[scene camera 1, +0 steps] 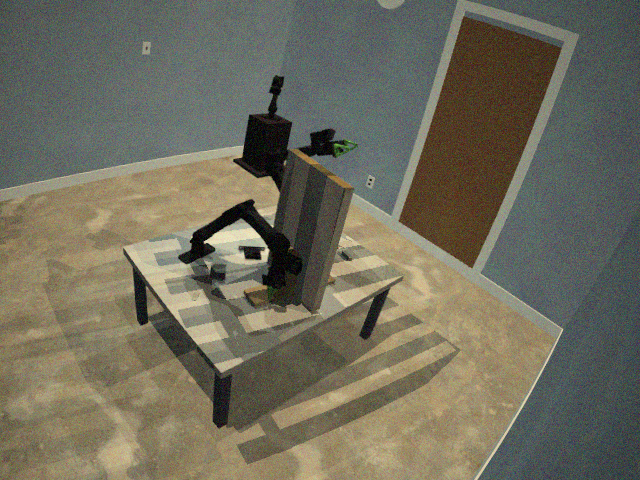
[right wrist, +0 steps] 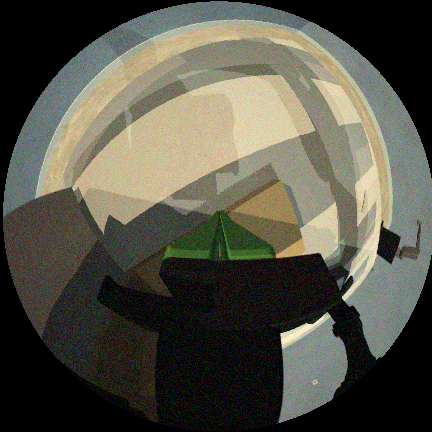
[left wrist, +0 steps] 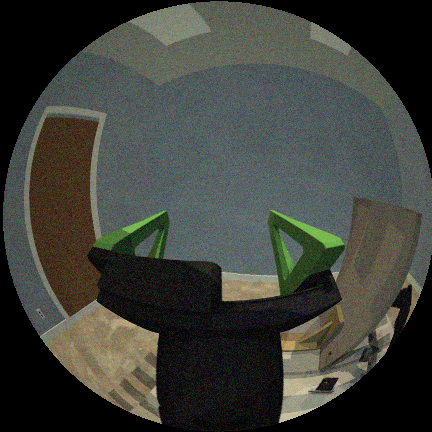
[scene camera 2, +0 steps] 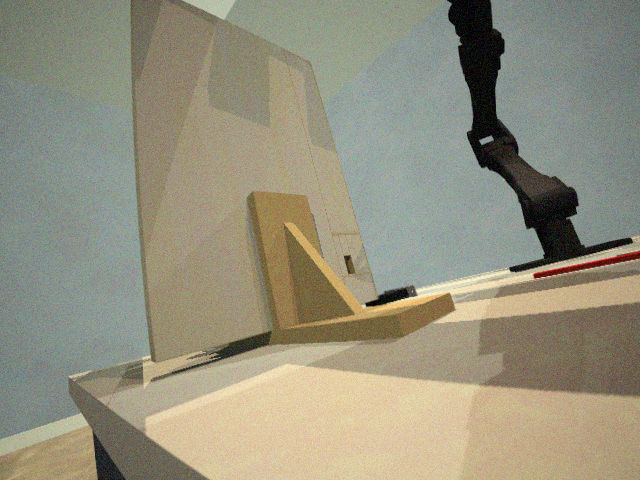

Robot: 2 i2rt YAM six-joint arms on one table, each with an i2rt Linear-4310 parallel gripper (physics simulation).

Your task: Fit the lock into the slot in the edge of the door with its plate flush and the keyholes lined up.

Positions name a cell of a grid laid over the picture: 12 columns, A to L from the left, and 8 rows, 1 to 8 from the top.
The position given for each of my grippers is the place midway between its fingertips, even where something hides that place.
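Tan wooden bracket (scene camera 1: E5) (right wrist: D7), visible. My right gripper (right wrist: G5), visible too. My left gripper (left wrist: G4), open, holding nothing.
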